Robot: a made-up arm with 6 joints.
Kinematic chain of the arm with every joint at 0, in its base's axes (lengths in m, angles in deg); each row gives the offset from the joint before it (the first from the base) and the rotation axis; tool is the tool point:
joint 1: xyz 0 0 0.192 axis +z
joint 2: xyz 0 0 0 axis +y
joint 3: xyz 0 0 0.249 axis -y
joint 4: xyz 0 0 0 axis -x
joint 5: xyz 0.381 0 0 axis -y
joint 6: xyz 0 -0.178 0 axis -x
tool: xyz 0 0 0
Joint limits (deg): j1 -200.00..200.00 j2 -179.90..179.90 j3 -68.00..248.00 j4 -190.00..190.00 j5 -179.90..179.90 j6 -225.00..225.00
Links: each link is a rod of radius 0.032 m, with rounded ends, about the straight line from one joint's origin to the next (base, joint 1, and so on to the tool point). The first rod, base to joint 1, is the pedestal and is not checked.
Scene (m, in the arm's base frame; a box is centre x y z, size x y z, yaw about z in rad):
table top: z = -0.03
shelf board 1: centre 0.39 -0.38 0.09 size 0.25 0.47 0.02 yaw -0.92
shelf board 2: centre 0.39 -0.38 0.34 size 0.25 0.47 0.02 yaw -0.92
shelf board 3: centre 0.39 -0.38 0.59 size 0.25 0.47 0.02 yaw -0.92
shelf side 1: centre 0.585 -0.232 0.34 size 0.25 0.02 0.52 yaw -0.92
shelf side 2: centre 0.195 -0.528 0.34 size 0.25 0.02 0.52 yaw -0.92
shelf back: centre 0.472 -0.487 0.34 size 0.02 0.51 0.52 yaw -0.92
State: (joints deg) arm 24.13 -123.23 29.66 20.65 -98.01 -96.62
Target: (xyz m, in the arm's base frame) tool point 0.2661 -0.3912 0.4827
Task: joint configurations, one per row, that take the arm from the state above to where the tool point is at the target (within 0.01 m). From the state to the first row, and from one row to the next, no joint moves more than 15 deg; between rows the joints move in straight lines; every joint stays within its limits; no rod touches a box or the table.
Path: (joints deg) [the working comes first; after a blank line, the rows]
Joints at the target: -34.11 14.02 16.27 11.08 -98.01 -96.62
Straight joint move there: touches shelf board 3.

1: 17.60 -110.10 23.06 16.79 -98.01 -96.62
2: 11.07 -96.96 16.45 12.94 -98.01 -96.62
3: 4.54 -83.83 9.85 9.08 -98.01 -96.62
4: -2.00 -70.70 3.25 5.23 -98.01 -96.62
5: -8.53 -57.57 -3.35 1.37 -98.01 -96.62
6: -15.06 -44.43 -9.96 -2.48 -98.01 -96.62
7: -21.59 -31.30 -16.56 -6.34 -98.01 -96.62
8: -24.72 -19.97 -8.35 -1.98 -98.01 -96.62
9: -27.85 -8.64 -0.15 2.37 -98.01 -96.62
10: -30.98 2.69 8.06 6.73 -98.01 -96.62
11: -34.11 14.02 16.27 11.08 -98.01 -96.62

